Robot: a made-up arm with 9 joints. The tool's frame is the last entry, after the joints.
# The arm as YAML. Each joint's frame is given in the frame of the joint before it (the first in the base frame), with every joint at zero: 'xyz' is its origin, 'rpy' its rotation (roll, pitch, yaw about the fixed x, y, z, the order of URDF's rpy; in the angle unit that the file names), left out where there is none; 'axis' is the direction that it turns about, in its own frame. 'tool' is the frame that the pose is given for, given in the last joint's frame.
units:
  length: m
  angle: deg
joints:
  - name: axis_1
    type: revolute
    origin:
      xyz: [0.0, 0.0, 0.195]
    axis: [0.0, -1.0, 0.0]
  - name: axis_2
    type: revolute
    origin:
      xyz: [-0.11, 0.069, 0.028]
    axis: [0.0, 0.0, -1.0]
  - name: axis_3
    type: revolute
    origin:
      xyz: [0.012, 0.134, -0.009]
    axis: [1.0, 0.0, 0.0]
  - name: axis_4
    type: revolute
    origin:
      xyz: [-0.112, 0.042, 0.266]
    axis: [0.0, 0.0, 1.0]
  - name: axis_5
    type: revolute
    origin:
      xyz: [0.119, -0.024, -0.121]
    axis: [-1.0, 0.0, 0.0]
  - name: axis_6
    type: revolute
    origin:
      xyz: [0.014, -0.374, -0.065]
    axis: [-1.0, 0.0, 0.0]
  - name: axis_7
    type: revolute
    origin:
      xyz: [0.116, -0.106, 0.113]
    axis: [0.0, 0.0, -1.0]
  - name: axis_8
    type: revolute
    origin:
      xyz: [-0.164, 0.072, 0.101]
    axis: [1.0, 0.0, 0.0]
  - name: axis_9
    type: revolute
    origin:
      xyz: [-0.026, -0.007, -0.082]
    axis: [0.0, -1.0, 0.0]
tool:
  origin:
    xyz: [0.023, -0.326, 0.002]
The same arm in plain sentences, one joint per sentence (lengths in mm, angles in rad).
The arm has nine revolute joints in a row. What follows holds with every joint at zero, and every direction is one of the base frame's. The first joint sits 195 mm along +z from the base frame's origin and turns about -y. The second joint sits 110 mm along -x and 69 mm along +y and 28 mm along +z from the first joint and turns about -z. The third joint sits 12 mm along +x and 134 mm along +y and 9 mm along -z from the second joint and turns about +x. The fourth joint sits 112 mm along -x and 42 mm along +y and 266 mm along +z from the third joint and turns about +z. The fifth joint sits 119 mm along +x and 24 mm along -y and 121 mm along -z from the fourth joint and turns about -x. The sixth joint sits 14 mm along +x and 374 mm along -y and 65 mm along -z from the fifth joint and turns about -x. The seventh joint sits 116 mm along +x and 106 mm along -y and 113 mm along +z from the sixth joint and turns about -z. The eighth joint sits 164 mm along -x and 72 mm along +y and 101 mm along +z from the seventh joint and turns about +x. The ninth joint sits 26 mm along -x and 7 mm along -y and 82 mm along -z from the eighth joint and turns about -y. The tool frame, which is the frame that the pose is given for, sits 23 mm along +x and 326 mm along -y and 2 mm along +z from the ninth joint; its axes are parallel to the base frame's.
